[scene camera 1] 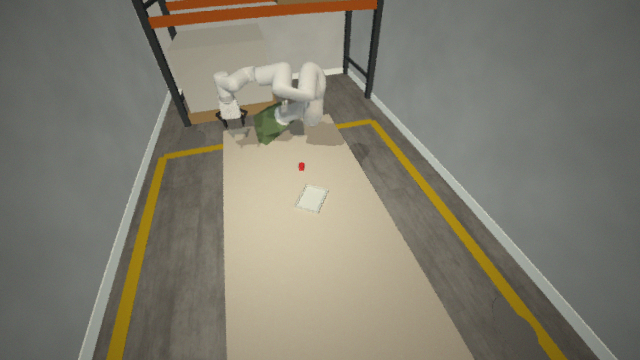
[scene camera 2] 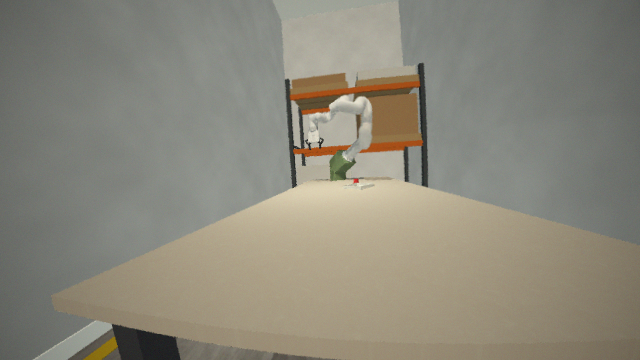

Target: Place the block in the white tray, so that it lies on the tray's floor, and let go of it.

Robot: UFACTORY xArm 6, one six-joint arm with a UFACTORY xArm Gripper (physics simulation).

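Frame: origin at the arm's base, x ahead, y left, z up, level; metres.
Seen in the pictures: gripper, between the fingertips: [scene camera 1: 235,126] [scene camera 2: 315,149]; arm's base, origin of its link: [scene camera 1: 282,115] [scene camera 2: 347,156].
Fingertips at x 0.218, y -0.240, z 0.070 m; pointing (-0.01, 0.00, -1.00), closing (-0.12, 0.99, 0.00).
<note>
Pixels of each thing's top centre, then the offset from my fingertips to it. Level surfaces: height alone.
- small red block, centre of its top: [scene camera 1: 301,164] [scene camera 2: 355,178] dx +0.037, dy +0.353, dz -0.266 m
- table, height of its surface: dz -0.301 m
- white tray, centre of its top: [scene camera 1: 312,197] [scene camera 2: 358,184] dx +0.296, dy +0.414, dz -0.281 m
A small red block [scene camera 1: 301,166] [scene camera 2: 356,181] stands on the table [scene camera 1: 270,260] [scene camera 2: 340,260], a little behind the white tray [scene camera 1: 312,199] [scene camera 2: 365,186] and apart from it in scene camera 1. The tray is shallow and lies flat, and no block shows on its floor in scene camera 1. My gripper [scene camera 1: 235,125] [scene camera 2: 314,147] is open, with nothing between its fingers. It hangs in the air, pointing down, near the table's far left corner, well above table height in scene camera 2 and well to the left of the block.
A dark green block-shaped mount [scene camera 1: 267,125] [scene camera 2: 339,166] is at the arm's base, right of the gripper. A storage rack with orange beams [scene camera 1: 260,11] [scene camera 2: 380,89] and boxes stands behind the arm. Grey walls stand on both sides.
</note>
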